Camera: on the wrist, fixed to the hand. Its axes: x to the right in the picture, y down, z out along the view.
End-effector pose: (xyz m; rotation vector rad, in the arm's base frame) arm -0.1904 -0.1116 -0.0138 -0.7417 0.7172 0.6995
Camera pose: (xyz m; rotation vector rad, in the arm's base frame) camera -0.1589 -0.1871 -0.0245 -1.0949 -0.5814 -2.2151
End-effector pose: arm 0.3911 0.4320 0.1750 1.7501 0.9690 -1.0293
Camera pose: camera 0.3502 0.5035 0.1702 0.7644 -1.9468 0.8217
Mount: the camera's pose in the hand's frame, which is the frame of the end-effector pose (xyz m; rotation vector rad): 0.0033 -0.0615 -0.0549 -0.0707 0.4509 -3.0317
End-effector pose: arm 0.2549 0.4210 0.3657 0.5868 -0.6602 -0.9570
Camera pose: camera 0.2632 0.3990 0.2866 -0.9315 -0.9942 1.9857
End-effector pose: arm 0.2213 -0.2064 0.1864 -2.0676 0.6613 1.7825
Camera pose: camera 0.3008 -0.1845 0.1889 -0.8266 -1.6372 -0.5655
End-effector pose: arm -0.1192 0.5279 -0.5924 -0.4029 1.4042 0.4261
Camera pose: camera -0.1341 0.4472 -0.6013 -1.9886 -0.1587 -2.1048
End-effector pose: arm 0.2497 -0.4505 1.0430 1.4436 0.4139 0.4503
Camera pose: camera 0.2263 -0.4068 0.9770 -0.5705 2.0769 -1.6425
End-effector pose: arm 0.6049 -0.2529 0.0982 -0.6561 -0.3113 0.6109
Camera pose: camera 0.6587 -0.3155 0.0970 0.1886 -0.5048 -2.3898
